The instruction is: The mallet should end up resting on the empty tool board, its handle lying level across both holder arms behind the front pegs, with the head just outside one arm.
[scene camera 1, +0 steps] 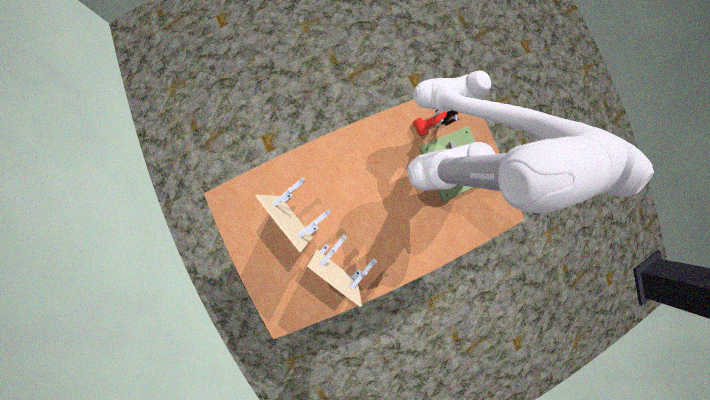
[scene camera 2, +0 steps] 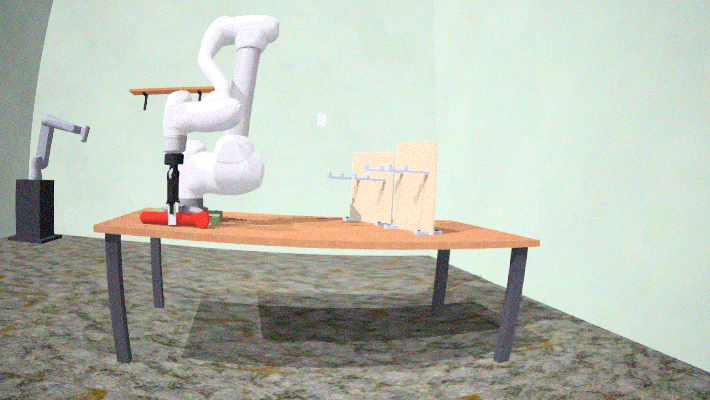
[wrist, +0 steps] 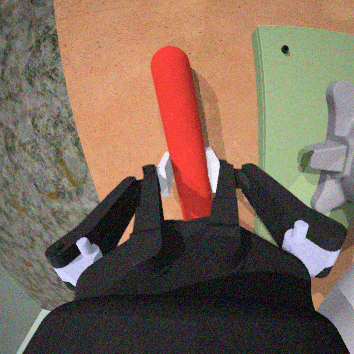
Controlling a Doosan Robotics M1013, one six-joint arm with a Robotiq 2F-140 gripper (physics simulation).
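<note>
The red mallet point(scene camera 1: 421, 126) point(scene camera 2: 192, 219) point(wrist: 180, 110) lies flat at the table's edge, beside the green plate. My gripper point(scene camera 1: 450, 118) point(scene camera 2: 172, 218) point(wrist: 188, 159) points down and is shut on its handle, one pale fingertip against each side. The head is hidden behind the gripper body in the wrist view. Two upright tan tool boards stand at the other end: one point(scene camera 1: 282, 220) point(scene camera 2: 425, 215) nearer scene camera 2, one point(scene camera 1: 332, 277) point(scene camera 2: 370, 160) farther. Each has two pale holder arms with small pegs, and no tool shows on either board.
The green plate point(scene camera 1: 466, 134) point(scene camera 2: 216, 217) point(wrist: 280, 110) with a grey part point(wrist: 340, 150) lies close beside the mallet on the wooden table point(scene camera 1: 300, 165) point(scene camera 2: 310, 237) point(wrist: 110, 50). My white arm point(scene camera 1: 565, 165) point(scene camera 2: 237, 165) reaches over the plate. A wall shelf point(scene camera 2: 167, 91) hangs behind the arm.
</note>
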